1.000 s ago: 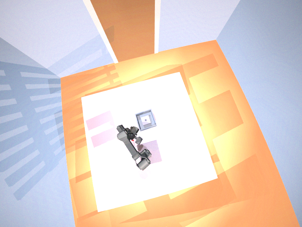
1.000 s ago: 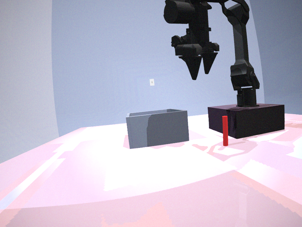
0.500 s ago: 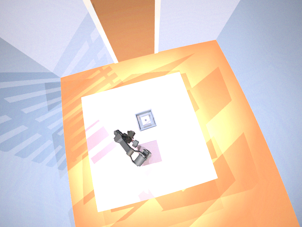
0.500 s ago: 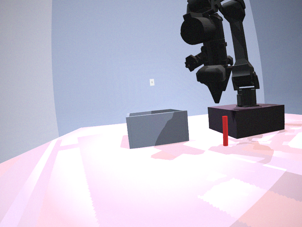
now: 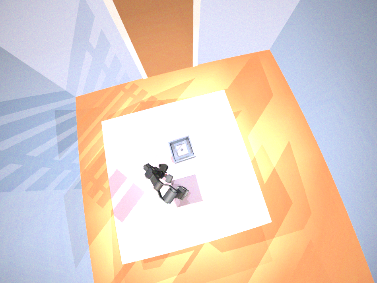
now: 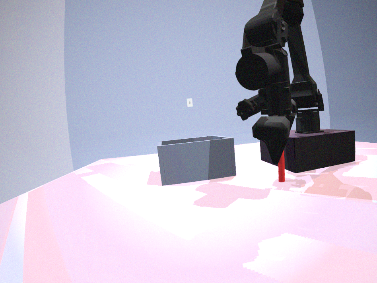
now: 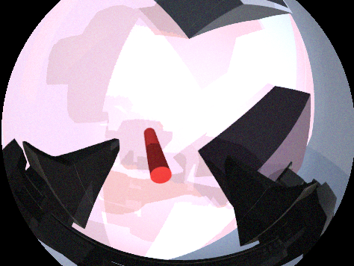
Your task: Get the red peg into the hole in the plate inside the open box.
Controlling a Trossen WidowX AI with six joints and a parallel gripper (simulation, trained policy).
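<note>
Right now my gripper tip is 2 cm above the red peg and 1 cm to the right of it. From my gripper tip the other things lie so: grey box (19 cm ahead, 17 cm to the right, 3 cm below).
</note>
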